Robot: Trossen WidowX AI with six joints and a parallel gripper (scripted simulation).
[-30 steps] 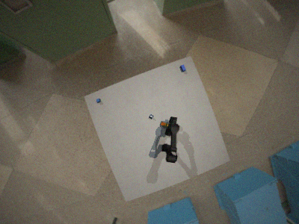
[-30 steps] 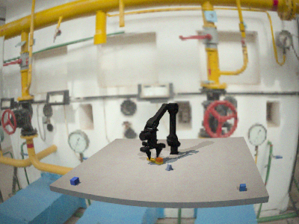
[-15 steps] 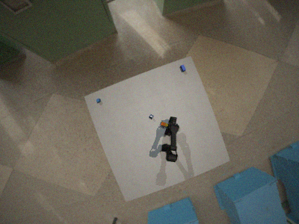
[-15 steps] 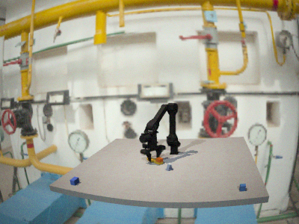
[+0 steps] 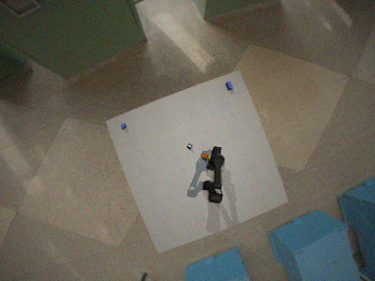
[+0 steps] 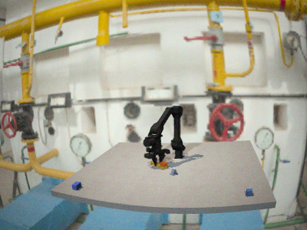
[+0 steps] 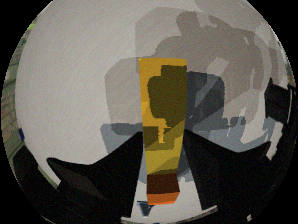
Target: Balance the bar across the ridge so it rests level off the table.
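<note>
My gripper tip is 16 cm short of the blue-grey ridge, 14 cm to the right of it and 3 cm below it. Round my gripper tip: yellow bar (3 cm ahead, 3 cm to the left, 1 cm above).
</note>
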